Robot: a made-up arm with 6 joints.
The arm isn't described. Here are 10 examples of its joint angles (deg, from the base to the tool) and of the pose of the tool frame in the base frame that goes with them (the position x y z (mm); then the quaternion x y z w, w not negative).
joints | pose
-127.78 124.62 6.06 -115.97 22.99 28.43 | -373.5 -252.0 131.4 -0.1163 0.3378 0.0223 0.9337
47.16 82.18 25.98 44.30 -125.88 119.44 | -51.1 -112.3 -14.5 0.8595 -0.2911 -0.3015 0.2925
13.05 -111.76 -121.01 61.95 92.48 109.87 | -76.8 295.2 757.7 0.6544 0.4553 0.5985 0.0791
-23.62 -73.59 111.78 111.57 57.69 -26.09 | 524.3 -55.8 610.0 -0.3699 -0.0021 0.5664 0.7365
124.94 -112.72 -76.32 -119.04 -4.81 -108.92 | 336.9 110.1 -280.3 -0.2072 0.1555 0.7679 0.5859
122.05 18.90 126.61 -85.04 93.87 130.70 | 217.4 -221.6 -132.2 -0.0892 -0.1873 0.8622 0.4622
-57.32 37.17 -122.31 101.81 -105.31 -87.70 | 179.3 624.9 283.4 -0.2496 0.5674 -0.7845 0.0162
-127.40 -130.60 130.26 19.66 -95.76 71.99 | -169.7 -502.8 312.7 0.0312 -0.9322 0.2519 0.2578
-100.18 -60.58 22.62 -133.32 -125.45 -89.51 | 419.9 -275.2 504.5 -0.6845 0.5951 0.2791 0.3154
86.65 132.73 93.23 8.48 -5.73 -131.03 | -462.8 -241.3 149.9 -0.7172 -0.6941 0.0312 0.0535
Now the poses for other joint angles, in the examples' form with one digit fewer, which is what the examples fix.
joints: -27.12 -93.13 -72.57 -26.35 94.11 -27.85
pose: 482 -263 639 0.387 -0.843 -0.371 0.038
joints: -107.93 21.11 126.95 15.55 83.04 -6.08
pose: 496 49 625 0.029 -0.671 0.368 0.643
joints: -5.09 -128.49 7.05 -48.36 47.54 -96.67
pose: -175 -224 675 -0.520 -0.761 -0.260 0.287
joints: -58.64 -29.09 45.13 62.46 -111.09 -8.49
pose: 383 -276 341 -0.213 0.671 0.250 0.664
